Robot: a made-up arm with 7 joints. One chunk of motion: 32 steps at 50 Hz.
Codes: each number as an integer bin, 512 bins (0 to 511) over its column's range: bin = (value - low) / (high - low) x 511, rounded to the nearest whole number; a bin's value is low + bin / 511 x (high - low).
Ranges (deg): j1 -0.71..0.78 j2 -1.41..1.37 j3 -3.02..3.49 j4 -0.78..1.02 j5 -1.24..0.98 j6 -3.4..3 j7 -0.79..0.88
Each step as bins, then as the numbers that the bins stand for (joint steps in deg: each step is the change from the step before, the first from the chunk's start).
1 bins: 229 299 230 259 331 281 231
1 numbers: -0.042 0.217 -0.090 0.132 0.198 0.119 -0.035
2 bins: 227 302 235 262 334 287 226
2 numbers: -0.048 0.233 -0.026 0.143 0.211 0.195 -0.051
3 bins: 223 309 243 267 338 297 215
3 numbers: -0.060 0.271 0.076 0.161 0.228 0.320 -0.087
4 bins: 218 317 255 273 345 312 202
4 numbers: -0.074 0.315 0.229 0.182 0.259 0.508 -0.130
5 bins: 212 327 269 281 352 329 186
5 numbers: -0.092 0.369 0.407 0.210 0.289 0.721 -0.182
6 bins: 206 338 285 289 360 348 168
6 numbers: -0.109 0.429 0.611 0.238 0.324 0.959 -0.241
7 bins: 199 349 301 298 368 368 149
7 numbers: -0.130 0.489 0.815 0.270 0.359 1.209 -0.303
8 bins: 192 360 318 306 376 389 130
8 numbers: -0.150 0.549 1.031 0.298 0.394 1.472 -0.365
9 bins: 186 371 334 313 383 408 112
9 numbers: -0.168 0.608 1.235 0.323 0.424 1.710 -0.424
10 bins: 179 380 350 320 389 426 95
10 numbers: -0.188 0.657 1.439 0.347 0.450 1.935 -0.480
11 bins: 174 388 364 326 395 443 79
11 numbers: -0.203 0.701 1.617 0.368 0.476 2.148 -0.532
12 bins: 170 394 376 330 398 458 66
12 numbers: -0.214 0.733 1.770 0.382 0.489 2.336 -0.574
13 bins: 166 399 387 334 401 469 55
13 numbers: -0.226 0.761 1.910 0.397 0.502 2.474 -0.610
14 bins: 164 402 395 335 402 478 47
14 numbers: -0.232 0.777 2.012 0.400 0.506 2.587 -0.636
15 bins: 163 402 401 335 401 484 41
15 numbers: -0.235 0.777 2.089 0.400 0.502 2.662 -0.656
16 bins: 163 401 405 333 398 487 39
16 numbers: -0.235 0.772 2.140 0.393 0.489 2.699 -0.663
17 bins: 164 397 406 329 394 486 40
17 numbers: -0.232 0.750 2.152 0.379 0.472 2.687 -0.659
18 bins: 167 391 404 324 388 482 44
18 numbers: -0.223 0.717 2.127 0.361 0.446 2.637 -0.646
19 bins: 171 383 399 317 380 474 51
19 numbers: -0.211 0.674 2.063 0.337 0.411 2.537 -0.623
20 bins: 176 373 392 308 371 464 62
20 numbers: -0.197 0.619 1.974 0.305 0.372 2.411 -0.587
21 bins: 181 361 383 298 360 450 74
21 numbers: -0.182 0.554 1.859 0.270 0.324 2.236 -0.548
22 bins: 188 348 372 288 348 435 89
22 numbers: -0.162 0.483 1.719 0.234 0.272 2.048 -0.499
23 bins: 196 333 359 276 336 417 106
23 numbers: -0.138 0.402 1.554 0.192 0.220 1.823 -0.444
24 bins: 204 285 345 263 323 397 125
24 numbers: -0.115 0.140 1.375 0.146 0.163 1.572 -0.381
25 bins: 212 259 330 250 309 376 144
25 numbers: -0.092 -0.001 1.184 0.101 0.102 1.309 -0.319
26 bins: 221 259 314 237 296 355 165
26 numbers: -0.066 -0.001 0.980 0.055 0.046 1.046 -0.251
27 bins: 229 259 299 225 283 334 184
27 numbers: -0.042 -0.001 0.789 0.013 -0.011 0.783 -0.189
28 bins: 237 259 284 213 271 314 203
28 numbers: -0.019 -0.001 0.598 -0.030 -0.063 0.533 -0.127
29 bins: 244 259 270 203 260 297 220
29 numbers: 0.001 -0.001 0.420 -0.065 -0.110 0.320 -0.071
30 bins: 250 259 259 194 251 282 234
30 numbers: 0.019 -0.001 0.280 -0.097 -0.150 0.132 -0.025
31 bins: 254 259 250 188 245 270 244
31 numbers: 0.031 -0.001 0.165 -0.118 -0.176 -0.018 0.007
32 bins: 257 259 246 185 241 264 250
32 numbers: 0.039 -0.001 0.114 -0.128 -0.193 -0.094 0.027
